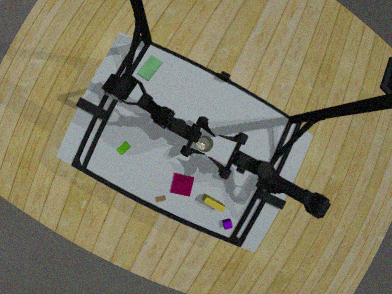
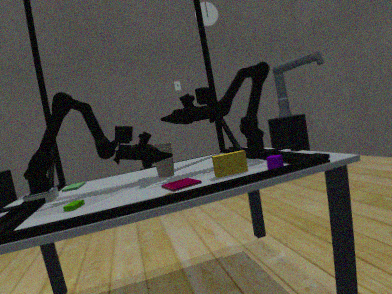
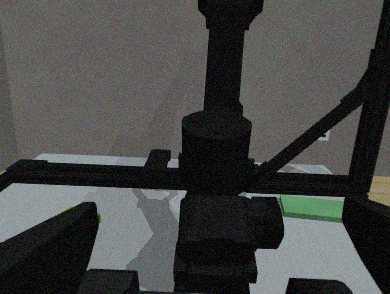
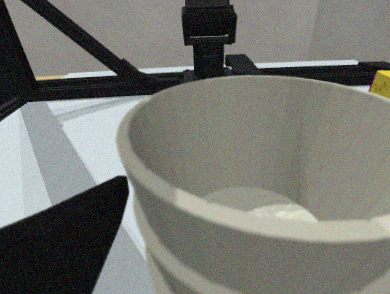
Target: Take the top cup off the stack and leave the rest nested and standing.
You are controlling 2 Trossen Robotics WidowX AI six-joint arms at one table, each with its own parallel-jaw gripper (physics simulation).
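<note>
A stack of nested beige cups stands upright near the table's middle. My right gripper is open, with its fingers on either side of the stack's upper part. My left gripper is open and empty. It hangs above the height of the stack, a little to its right.
On the table lie a magenta square, a yellow block, a purple cube, a small brown block, a bright green block and a light green card.
</note>
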